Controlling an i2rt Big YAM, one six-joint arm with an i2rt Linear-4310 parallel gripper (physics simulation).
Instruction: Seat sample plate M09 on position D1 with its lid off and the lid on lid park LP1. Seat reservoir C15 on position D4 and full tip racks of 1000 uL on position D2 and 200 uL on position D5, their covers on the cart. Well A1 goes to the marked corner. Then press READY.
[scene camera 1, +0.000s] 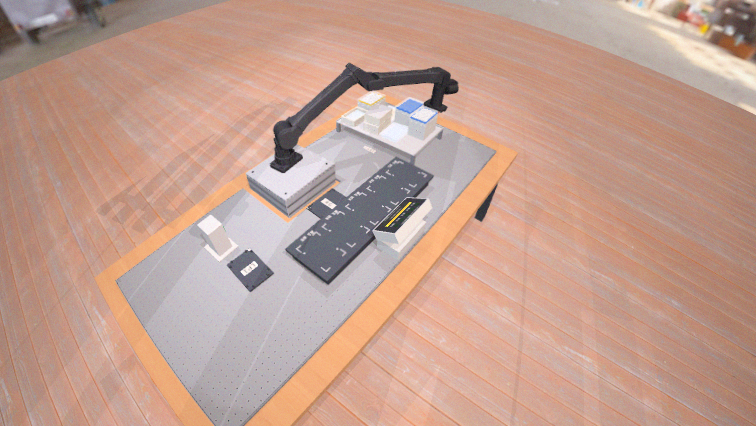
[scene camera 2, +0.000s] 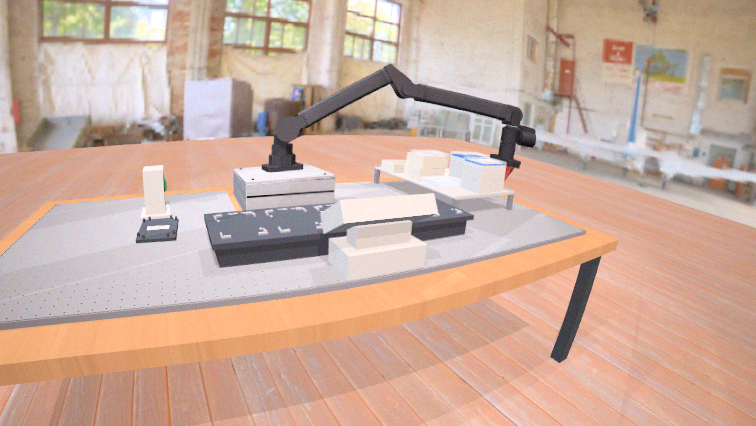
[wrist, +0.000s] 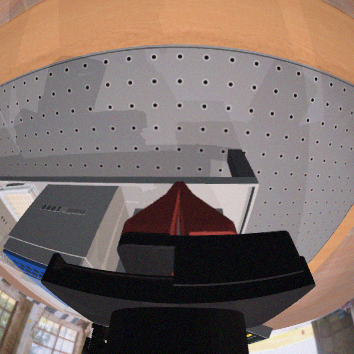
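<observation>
My gripper (scene camera 2: 508, 172) (wrist: 178, 187) is shut and empty, low at the far end of the cart (scene camera 1: 388, 146) (scene camera 2: 484, 198). Its fingertips are hidden in the first scene view. Beside it stands a blue-rimmed, white-topped tip rack (scene camera 1: 424, 114) (scene camera 2: 483, 176), mostly hidden behind the fingers in the wrist view. A blue-topped rack (scene camera 1: 408, 106) (wrist: 65, 220) stands next to it. A yellow-rimmed rack (scene camera 1: 371, 98), a pale box (scene camera 1: 377, 119) and a low pale item (scene camera 1: 353, 116) are also on the cart; I cannot tell which is plate or reservoir. The dark deck (scene camera 1: 328, 254) (scene camera 2: 238, 232) has bare bracketed positions. Lid park LP1 (scene camera 1: 249, 269) (scene camera 2: 157, 228) is bare.
A slanted console (scene camera 1: 402, 219) (scene camera 2: 380, 211) stands at the deck's front edge. A white post (scene camera 1: 216, 235) (scene camera 2: 153, 189) with a green disc (scene camera 2: 165, 184) stands behind LP1. A second dark pad (scene camera 1: 320, 207) lies between the arm's base block (scene camera 1: 290, 182) (scene camera 2: 285, 193) and the deck.
</observation>
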